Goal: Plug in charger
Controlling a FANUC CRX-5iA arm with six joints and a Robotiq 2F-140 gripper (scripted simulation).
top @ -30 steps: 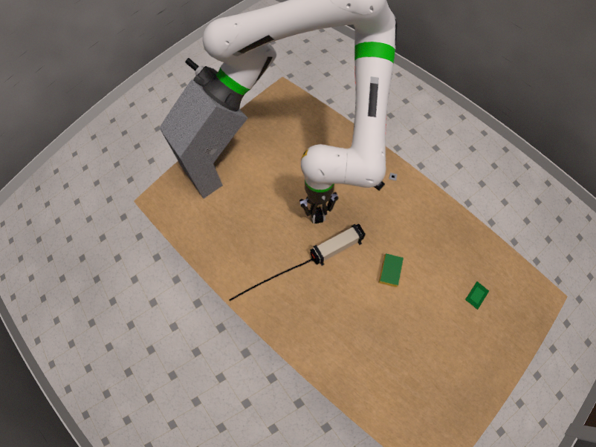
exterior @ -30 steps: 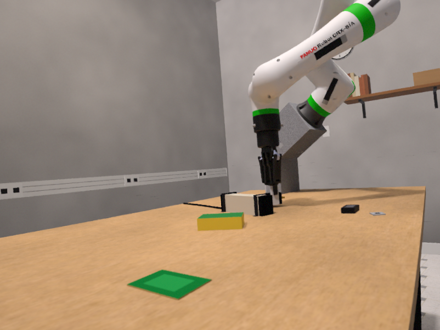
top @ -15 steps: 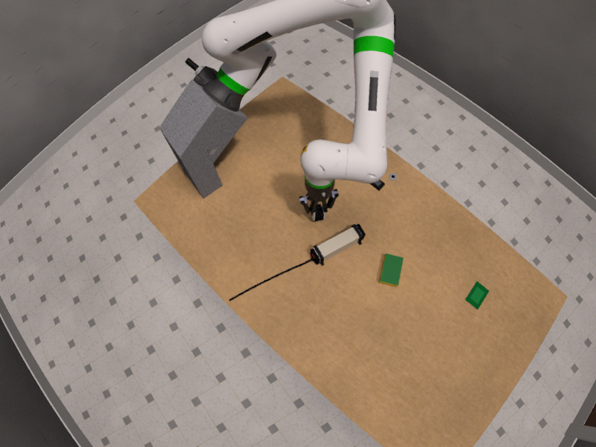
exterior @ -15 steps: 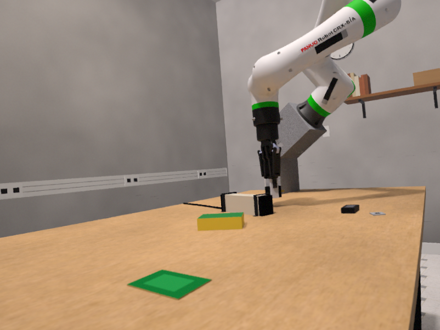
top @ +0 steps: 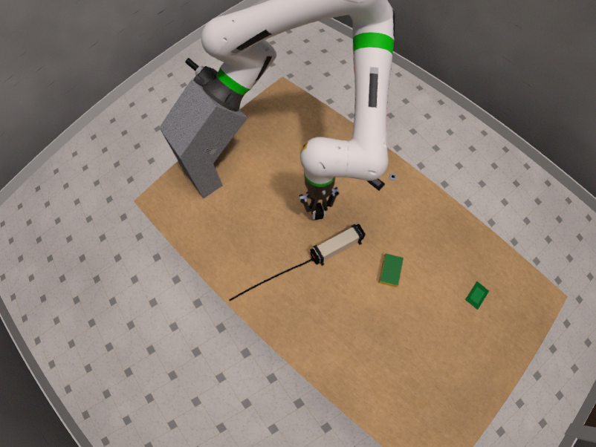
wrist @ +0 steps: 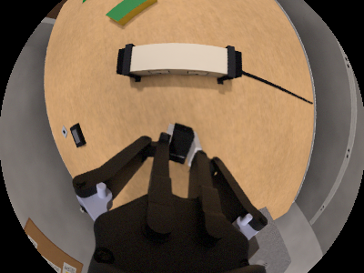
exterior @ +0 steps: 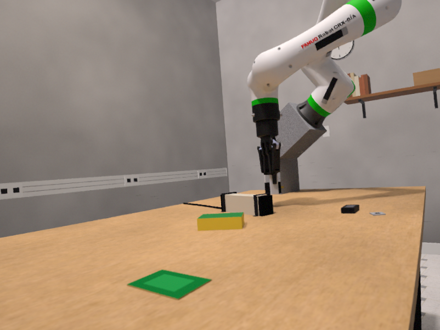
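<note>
The charger lies 10 mm behind my hand, 10 mm to the left of it and 10 mm below it. Round my hand: tiny grey square 110 mm ahead, 340 mm to the left, 80 mm below; flat green tile 660 mm ahead, 150 mm to the left, 80 mm below; green-topped yellow block 330 mm ahead, 10 mm to the left, 60 mm below.
</note>
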